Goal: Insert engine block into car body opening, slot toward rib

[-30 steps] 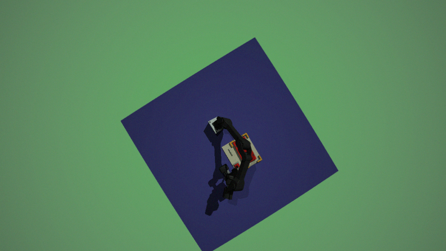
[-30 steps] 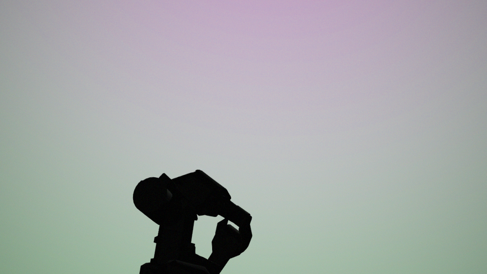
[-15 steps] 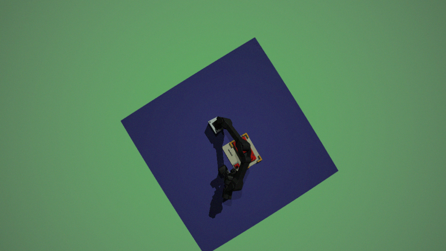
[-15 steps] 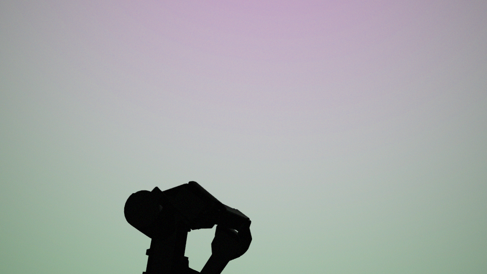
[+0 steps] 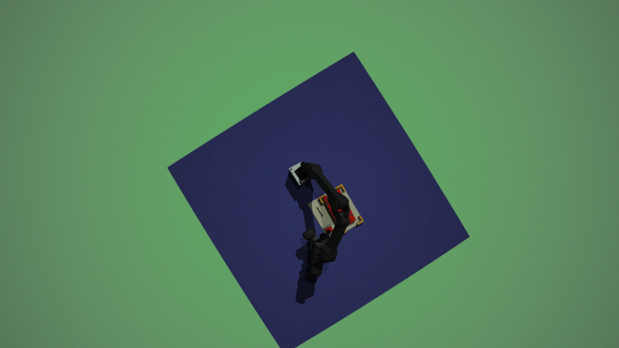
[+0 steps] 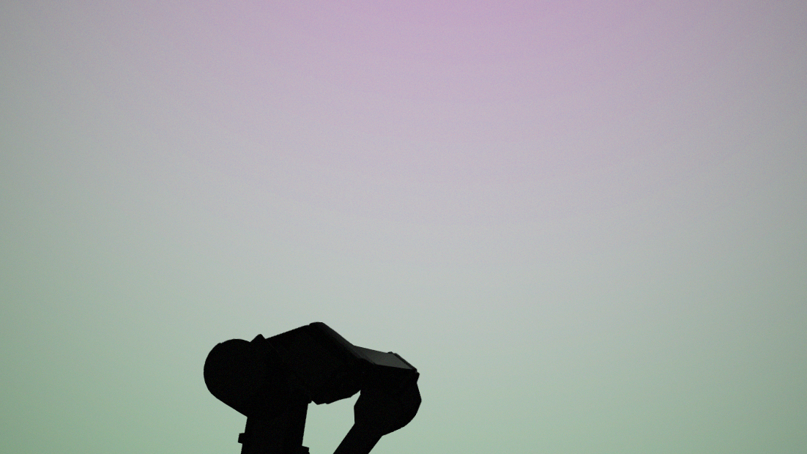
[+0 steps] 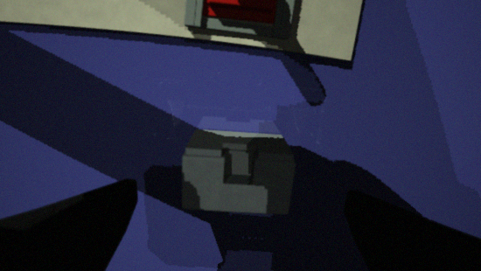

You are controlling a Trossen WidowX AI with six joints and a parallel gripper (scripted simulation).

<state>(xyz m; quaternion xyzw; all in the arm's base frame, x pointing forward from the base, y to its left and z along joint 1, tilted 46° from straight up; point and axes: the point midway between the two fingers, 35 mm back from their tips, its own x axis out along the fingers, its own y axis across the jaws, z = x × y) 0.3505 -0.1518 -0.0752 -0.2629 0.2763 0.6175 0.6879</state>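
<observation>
The grey engine block lies 20 mm below my gripper tip. The rest, counted from my gripper tip: grey fixture (200 mm to the left, 50 mm behind, 30 mm below).
</observation>
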